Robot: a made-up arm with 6 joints. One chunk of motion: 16 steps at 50 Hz.
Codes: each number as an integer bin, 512 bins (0 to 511) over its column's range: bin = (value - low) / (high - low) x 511, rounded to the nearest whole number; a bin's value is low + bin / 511 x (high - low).
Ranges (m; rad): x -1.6..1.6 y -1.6..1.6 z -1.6..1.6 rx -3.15..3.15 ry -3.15..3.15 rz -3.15..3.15
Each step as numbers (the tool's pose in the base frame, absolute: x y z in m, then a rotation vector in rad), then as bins.
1 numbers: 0.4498 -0.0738 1.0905 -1.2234 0.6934 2.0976
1 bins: 327 244 430 156 312 426
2 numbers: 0.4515 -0.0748 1.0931 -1.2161 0.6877 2.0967
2 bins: 328 244 430 157 311 426
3 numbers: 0.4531 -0.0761 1.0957 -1.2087 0.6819 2.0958
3 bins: 328 243 430 157 311 425
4 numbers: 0.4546 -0.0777 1.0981 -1.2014 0.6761 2.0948
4 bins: 328 243 431 158 310 425
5 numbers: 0.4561 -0.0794 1.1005 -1.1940 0.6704 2.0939
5 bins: 328 243 431 159 310 425
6 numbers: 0.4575 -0.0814 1.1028 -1.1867 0.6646 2.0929
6 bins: 329 243 432 159 309 425
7 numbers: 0.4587 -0.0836 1.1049 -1.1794 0.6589 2.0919
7 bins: 329 242 432 160 309 425
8 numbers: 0.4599 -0.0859 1.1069 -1.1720 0.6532 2.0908
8 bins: 329 242 432 160 308 425
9 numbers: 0.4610 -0.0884 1.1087 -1.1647 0.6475 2.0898
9 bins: 329 241 433 161 308 425
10 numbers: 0.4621 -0.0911 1.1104 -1.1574 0.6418 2.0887
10 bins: 329 241 433 162 308 425
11 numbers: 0.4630 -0.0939 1.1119 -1.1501 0.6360 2.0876
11 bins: 329 241 433 162 307 425
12 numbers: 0.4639 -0.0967 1.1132 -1.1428 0.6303 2.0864
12 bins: 330 240 433 163 307 425
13 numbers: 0.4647 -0.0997 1.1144 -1.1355 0.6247 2.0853
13 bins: 330 240 433 163 306 425
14 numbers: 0.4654 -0.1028 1.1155 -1.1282 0.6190 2.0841
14 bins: 330 239 434 164 306 425
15 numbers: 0.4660 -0.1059 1.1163 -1.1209 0.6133 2.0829
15 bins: 330 239 434 165 305 424
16 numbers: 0.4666 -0.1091 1.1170 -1.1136 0.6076 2.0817
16 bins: 330 238 434 165 305 424
